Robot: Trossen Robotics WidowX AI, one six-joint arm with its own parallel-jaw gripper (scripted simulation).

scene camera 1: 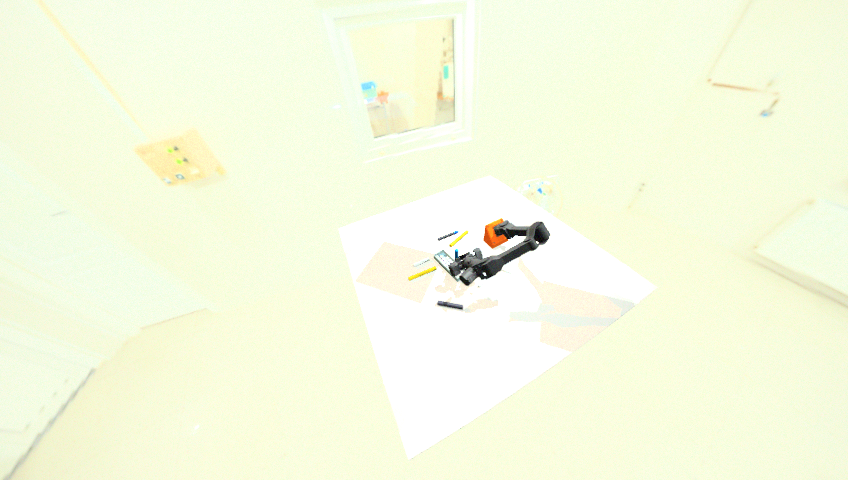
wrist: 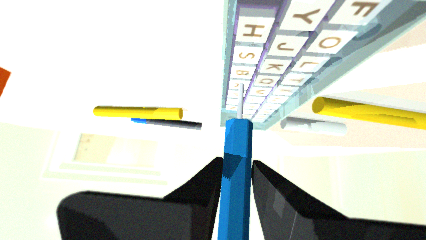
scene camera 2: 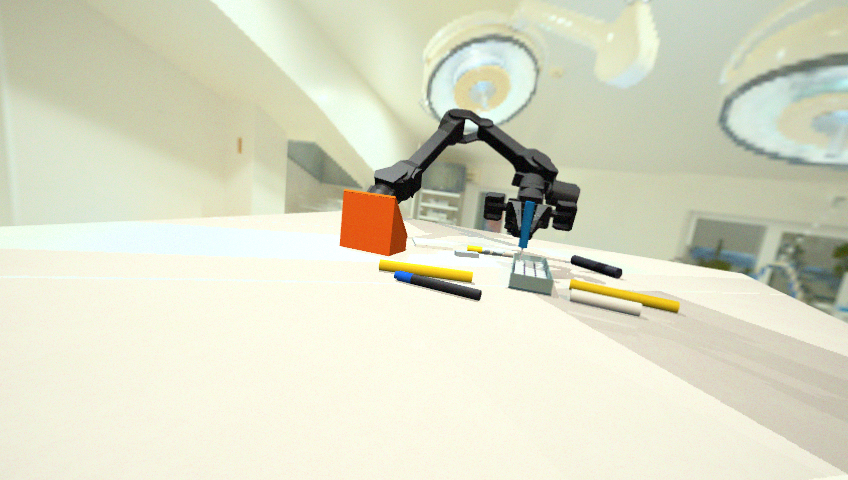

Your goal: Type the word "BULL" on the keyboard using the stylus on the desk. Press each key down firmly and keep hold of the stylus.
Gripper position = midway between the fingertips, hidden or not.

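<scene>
I can see my gripper (scene camera 2: 524,233), and in the wrist view my gripper (wrist: 236,165) is there too.
</scene>
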